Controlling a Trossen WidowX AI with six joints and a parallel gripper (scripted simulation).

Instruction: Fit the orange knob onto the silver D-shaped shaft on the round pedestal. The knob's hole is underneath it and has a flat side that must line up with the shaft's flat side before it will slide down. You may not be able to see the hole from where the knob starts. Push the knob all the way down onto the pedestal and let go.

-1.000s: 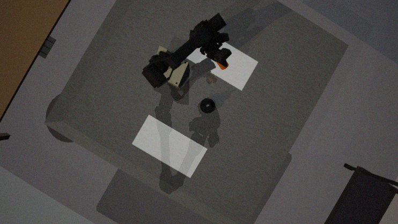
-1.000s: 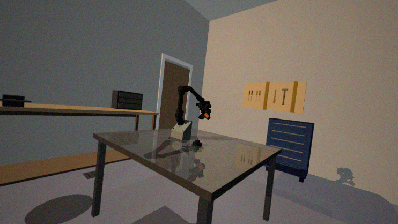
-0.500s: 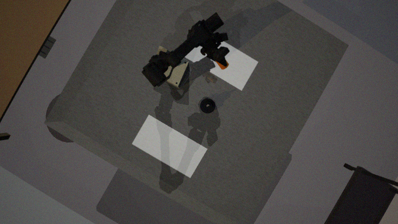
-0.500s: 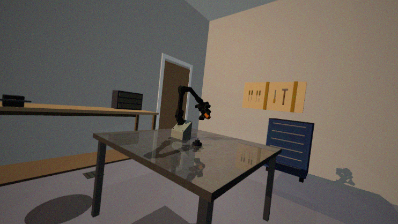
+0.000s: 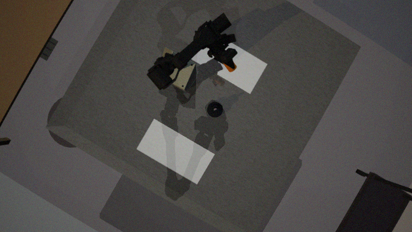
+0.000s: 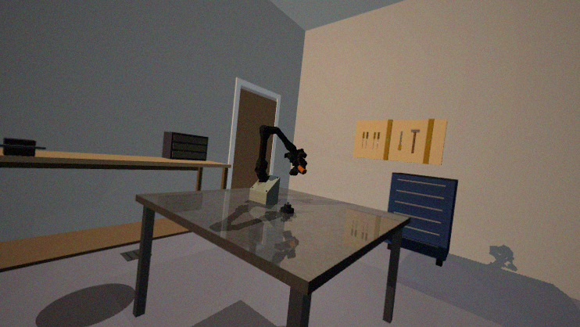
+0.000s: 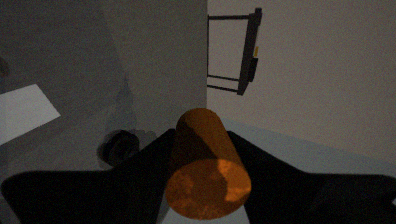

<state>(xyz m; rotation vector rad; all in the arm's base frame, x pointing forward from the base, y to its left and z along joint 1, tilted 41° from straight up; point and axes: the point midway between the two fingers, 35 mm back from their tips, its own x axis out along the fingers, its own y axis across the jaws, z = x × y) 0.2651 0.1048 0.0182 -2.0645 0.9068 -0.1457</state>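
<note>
My gripper tip is 22 cm above the dark round pedestal, 19 cm to the left of it and 1 cm short of it. From my gripper tip the other things lie so: orange knob 3 cm behind, 2 cm above, 1 cm to the left.
</note>
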